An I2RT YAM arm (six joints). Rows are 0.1 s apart.
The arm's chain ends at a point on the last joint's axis. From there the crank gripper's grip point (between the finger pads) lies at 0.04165 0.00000 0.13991 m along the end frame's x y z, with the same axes.
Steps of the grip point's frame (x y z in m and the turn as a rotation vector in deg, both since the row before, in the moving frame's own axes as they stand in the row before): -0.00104, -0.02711, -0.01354, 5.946, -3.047, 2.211; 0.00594, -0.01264, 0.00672, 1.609, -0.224, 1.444; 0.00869, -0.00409, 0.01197, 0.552, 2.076, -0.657; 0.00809, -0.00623, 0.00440, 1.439, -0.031, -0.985; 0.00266, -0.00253, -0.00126, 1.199, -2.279, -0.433
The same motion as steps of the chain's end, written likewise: 0.00619, -0.01397, -0.01488, 5.946, -3.047, 2.211; 0.00645, -0.00975, 0.00660, 1.609, -0.224, 1.444; 0.00366, -0.00224, 0.01358, 0.552, 2.076, -0.657; 0.00820, -0.00200, 0.00443, 1.439, -0.031, -0.985; 0.00827, 0.00071, -0.00277, 1.199, -2.279, -0.433
